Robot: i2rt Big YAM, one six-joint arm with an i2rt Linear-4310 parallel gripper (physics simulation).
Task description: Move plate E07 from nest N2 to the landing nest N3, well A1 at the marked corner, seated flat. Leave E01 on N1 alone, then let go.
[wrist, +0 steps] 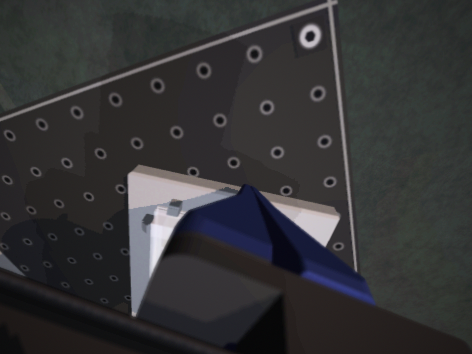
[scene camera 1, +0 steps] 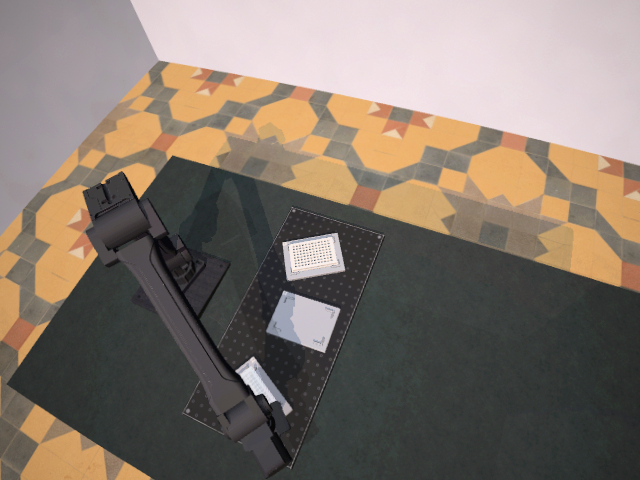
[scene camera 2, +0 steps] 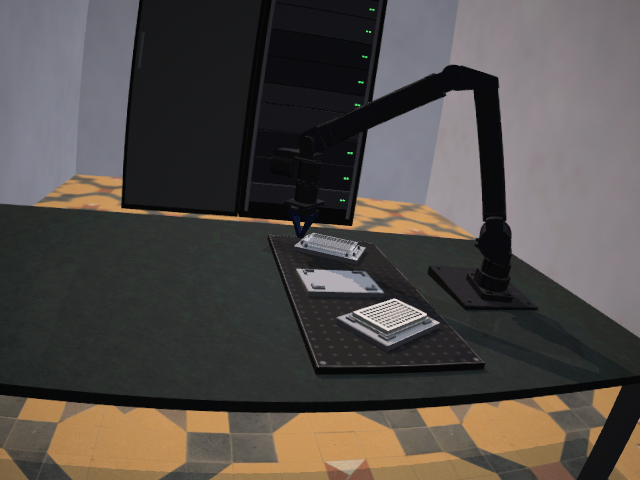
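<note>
A white plate with dark wells [scene camera 1: 312, 255] [scene camera 2: 390, 315] lies flat on a grey nest [scene camera 2: 387, 345] at one end of the black board. The bare middle nest [scene camera 1: 310, 320] [scene camera 2: 338, 281] has corner brackets. A clear, pale plate [scene camera 1: 260, 384] [scene camera 2: 330, 243] [wrist: 156, 242] sits on the nest [wrist: 312, 221] at the other end, partly hidden by the arm and fingers. Plate and nest labels are not readable. My gripper [scene camera 2: 301, 235] [wrist: 244, 195] is shut and empty, its blue fingertips together, pointing down above that end nest. Its fingers are hidden in scene camera 1.
The perforated board [scene camera 1: 356, 258] [scene camera 2: 330, 356] [wrist: 280, 130] lies on the dark table [scene camera 1: 465, 361] [scene camera 2: 155, 310]. The arm's base plate [scene camera 1: 211, 279] [scene camera 2: 449, 284] stands beside it. A dark server rack [scene camera 2: 248, 103] stands behind the table.
</note>
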